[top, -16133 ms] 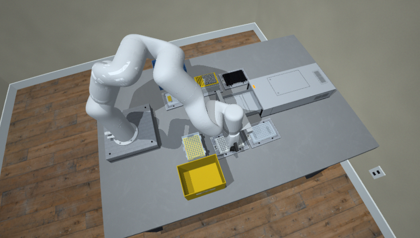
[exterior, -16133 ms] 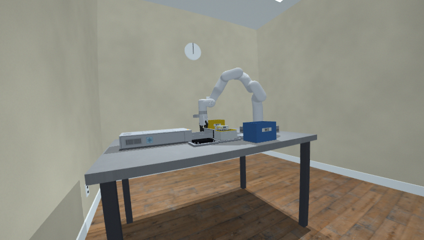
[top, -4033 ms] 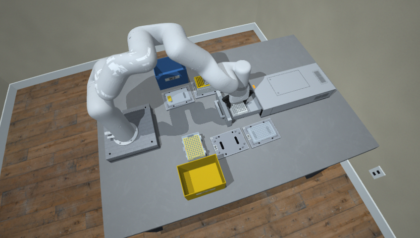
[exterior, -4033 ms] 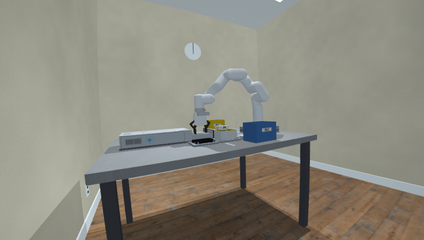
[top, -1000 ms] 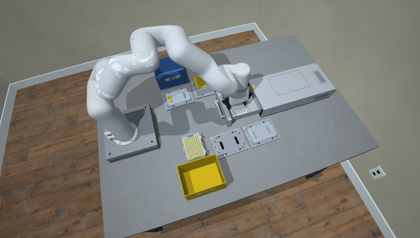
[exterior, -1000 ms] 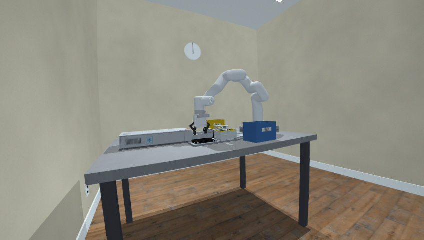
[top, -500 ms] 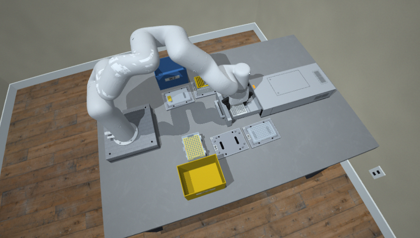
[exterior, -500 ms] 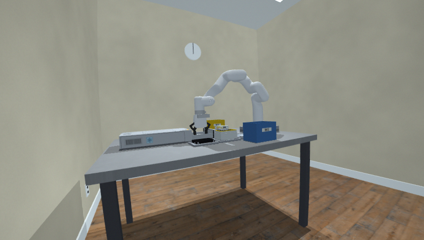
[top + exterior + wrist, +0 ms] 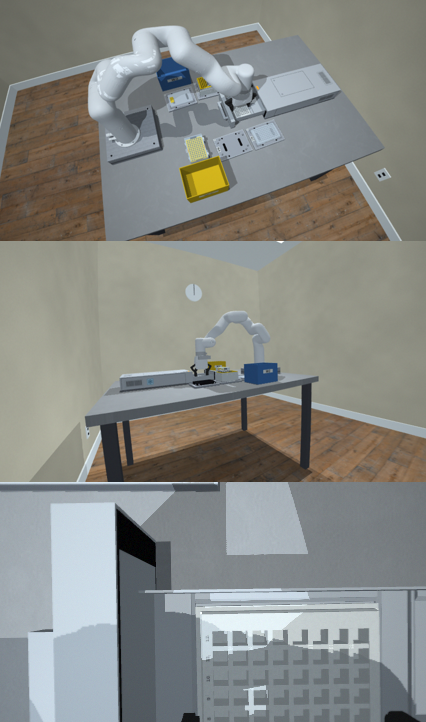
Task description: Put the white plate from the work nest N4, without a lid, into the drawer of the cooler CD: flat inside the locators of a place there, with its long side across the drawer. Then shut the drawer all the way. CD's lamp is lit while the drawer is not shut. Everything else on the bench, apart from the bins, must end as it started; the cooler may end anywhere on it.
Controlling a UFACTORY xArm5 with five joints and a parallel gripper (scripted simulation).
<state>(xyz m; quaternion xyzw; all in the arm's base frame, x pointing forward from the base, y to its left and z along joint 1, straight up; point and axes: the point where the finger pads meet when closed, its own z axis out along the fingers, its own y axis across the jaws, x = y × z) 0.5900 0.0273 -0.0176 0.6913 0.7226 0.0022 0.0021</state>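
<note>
The white well plate lies 10 mm below my hand. The rest, counted from my hand: drawer: 30 mm ahead; grey cooler: 180 mm ahead, 10 mm to the left, 10 mm above; clear plate: 180 mm to the right, 80 mm ahead, 20 mm below.
</note>
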